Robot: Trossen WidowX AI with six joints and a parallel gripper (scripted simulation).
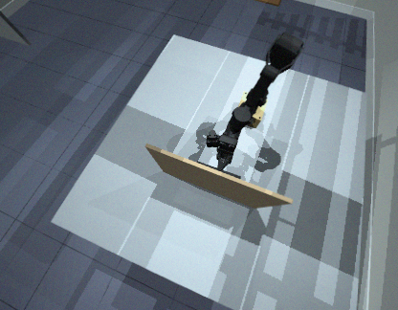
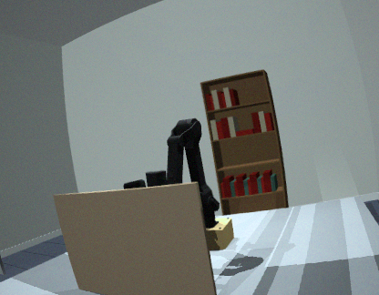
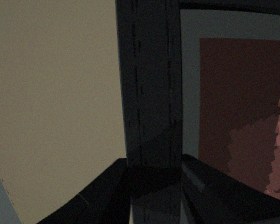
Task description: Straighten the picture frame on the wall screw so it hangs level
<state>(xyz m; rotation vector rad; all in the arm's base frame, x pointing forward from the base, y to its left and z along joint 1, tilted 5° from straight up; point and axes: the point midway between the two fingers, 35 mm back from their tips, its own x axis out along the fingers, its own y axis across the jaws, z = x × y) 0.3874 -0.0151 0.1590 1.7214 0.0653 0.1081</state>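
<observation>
The picture frame is 10 mm ahead of my gripper tip and 50 mm below it. Round my gripper tip: tan wall panel: 20 mm ahead, 10 mm to the right, 70 mm below.
</observation>
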